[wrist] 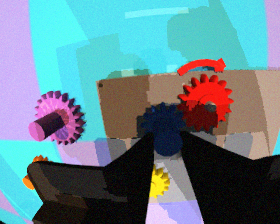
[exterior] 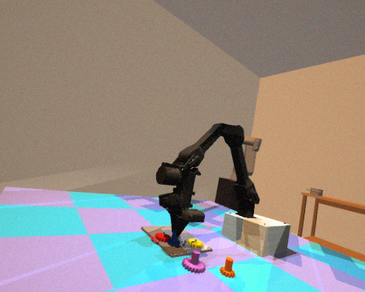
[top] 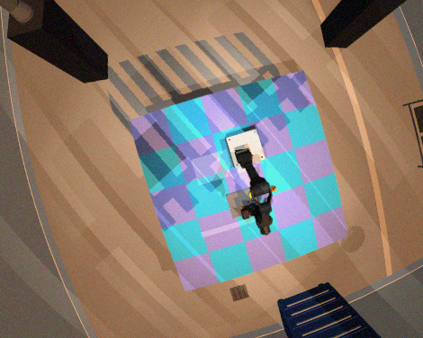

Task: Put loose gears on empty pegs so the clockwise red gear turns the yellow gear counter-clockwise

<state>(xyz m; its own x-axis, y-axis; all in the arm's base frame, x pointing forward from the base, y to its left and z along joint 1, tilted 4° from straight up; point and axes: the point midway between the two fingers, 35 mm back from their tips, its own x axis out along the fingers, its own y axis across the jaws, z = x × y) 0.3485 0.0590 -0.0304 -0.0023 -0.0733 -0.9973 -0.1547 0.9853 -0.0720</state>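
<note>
My gripper tip is now 10 mm above the blue gear. The rest, counted from my gripper tip: red gear (20 mm ahead, 40 mm to the right, 20 mm below); then yellow gear (80 mm behind, 10 mm to the left, 20 mm below); then red arrow (60 mm ahead, 30 mm to the right, 30 mm below).
</note>
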